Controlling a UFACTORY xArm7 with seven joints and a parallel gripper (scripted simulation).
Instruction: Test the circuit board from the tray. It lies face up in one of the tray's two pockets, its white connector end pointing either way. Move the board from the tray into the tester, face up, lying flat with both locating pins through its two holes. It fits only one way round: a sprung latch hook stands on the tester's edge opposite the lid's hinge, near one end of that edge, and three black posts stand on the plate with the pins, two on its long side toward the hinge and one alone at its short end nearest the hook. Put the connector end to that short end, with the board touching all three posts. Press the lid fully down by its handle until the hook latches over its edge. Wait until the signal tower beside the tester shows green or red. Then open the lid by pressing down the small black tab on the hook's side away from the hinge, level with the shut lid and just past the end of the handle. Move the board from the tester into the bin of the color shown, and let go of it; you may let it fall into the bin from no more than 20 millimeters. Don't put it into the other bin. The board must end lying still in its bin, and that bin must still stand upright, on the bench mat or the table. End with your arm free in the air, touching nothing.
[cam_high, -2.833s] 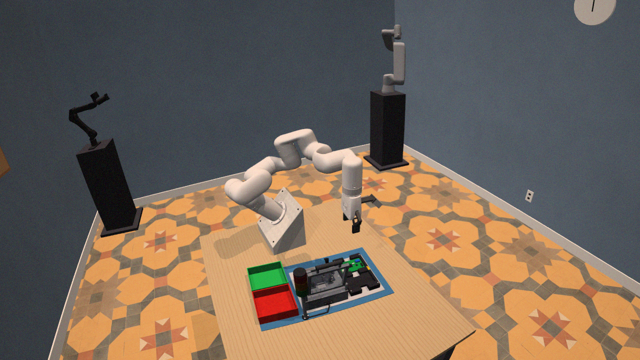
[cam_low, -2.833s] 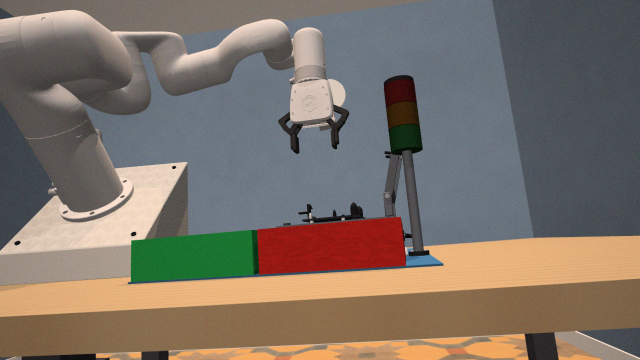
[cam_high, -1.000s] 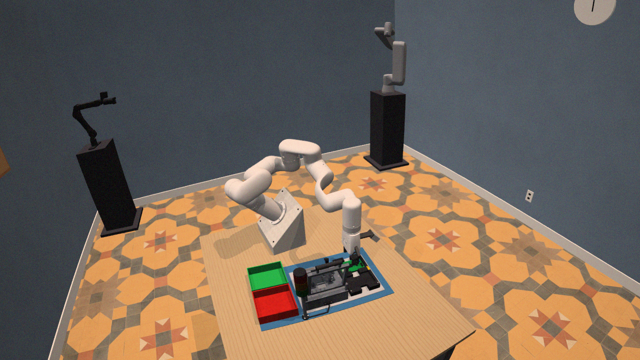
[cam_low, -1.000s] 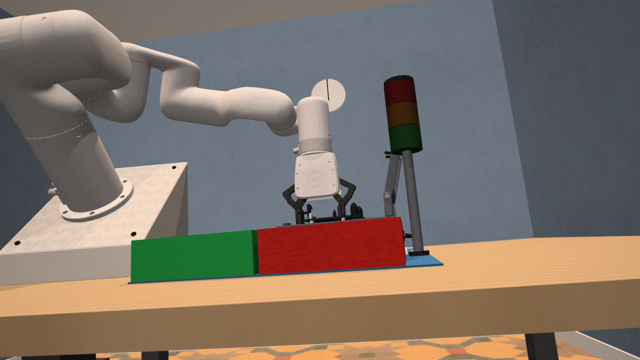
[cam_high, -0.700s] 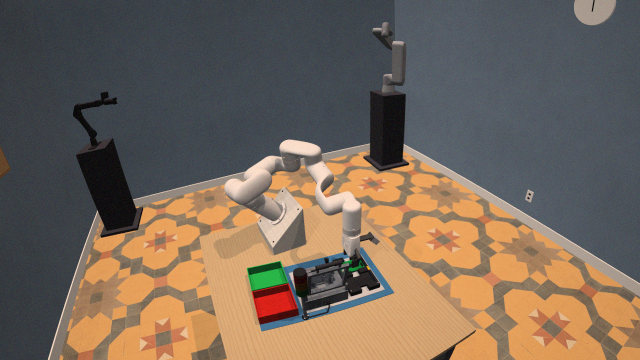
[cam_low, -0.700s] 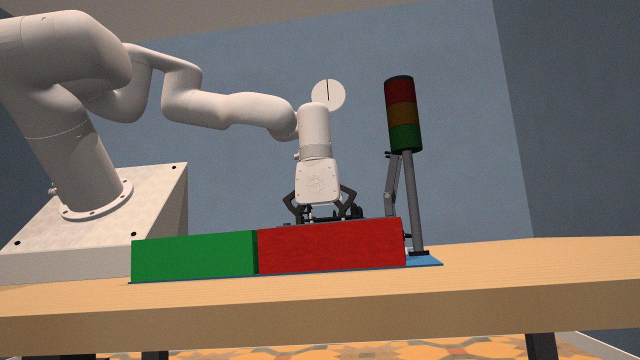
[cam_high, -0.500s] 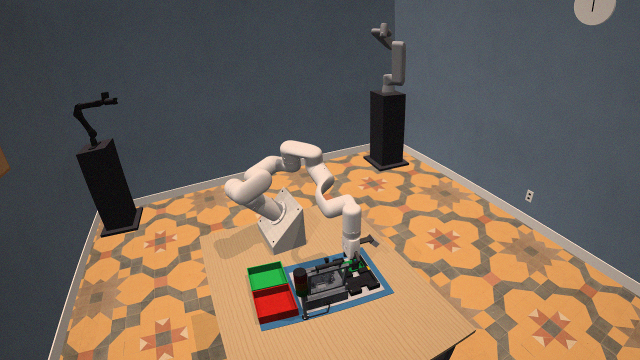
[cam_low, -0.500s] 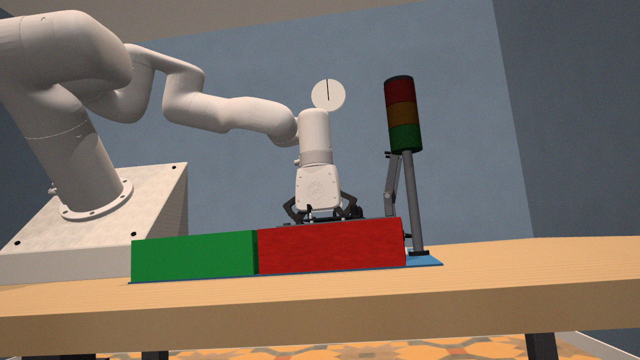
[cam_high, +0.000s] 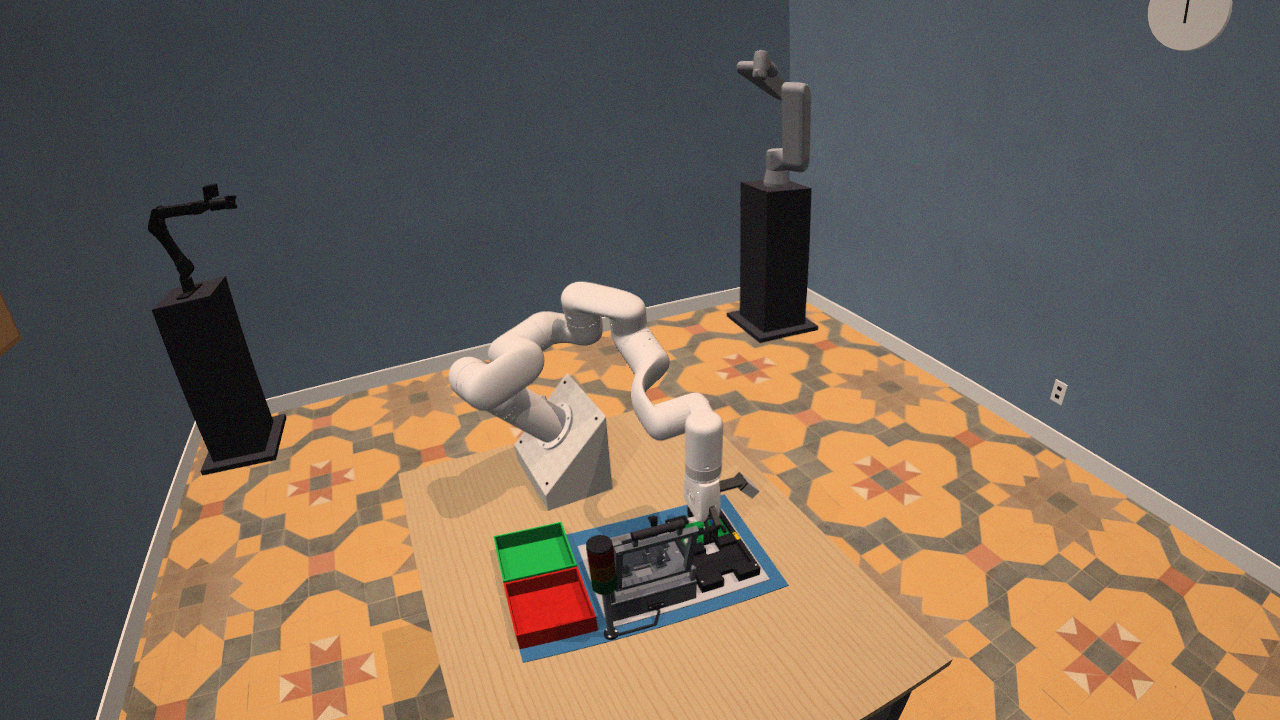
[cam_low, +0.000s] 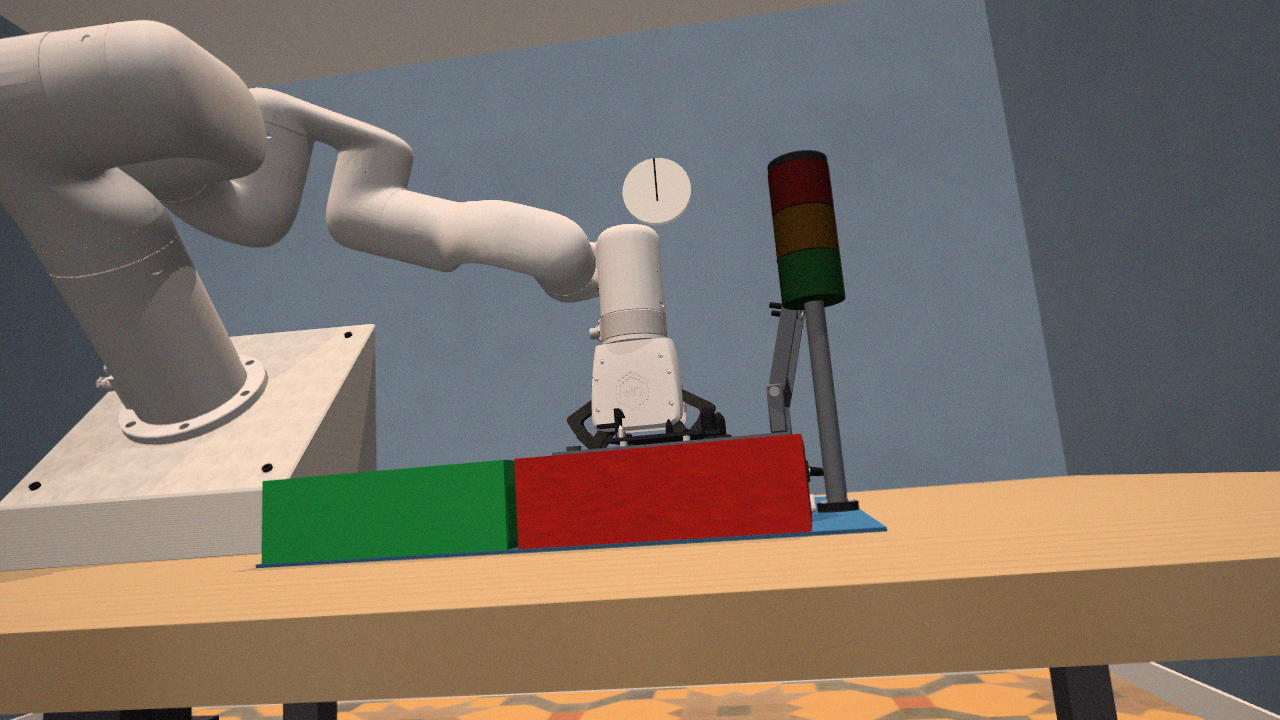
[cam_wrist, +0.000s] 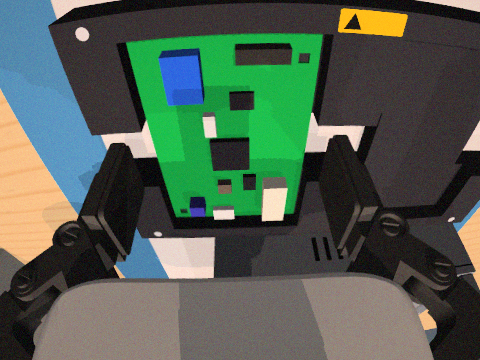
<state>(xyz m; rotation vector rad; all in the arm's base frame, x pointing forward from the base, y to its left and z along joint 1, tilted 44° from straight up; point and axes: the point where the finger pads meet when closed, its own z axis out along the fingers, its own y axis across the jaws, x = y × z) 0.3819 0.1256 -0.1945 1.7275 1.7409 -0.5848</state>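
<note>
My hand is 2 cm above the green circuit board. Also, from my hand: tester plate: 17 cm to the right, 6 cm ahead, 3 cm above; tester lid: 18 cm to the right, 18 cm ahead, 14 cm above; black latch tab: 11 cm to the right, 5 cm above, 1 cm behind.
</note>
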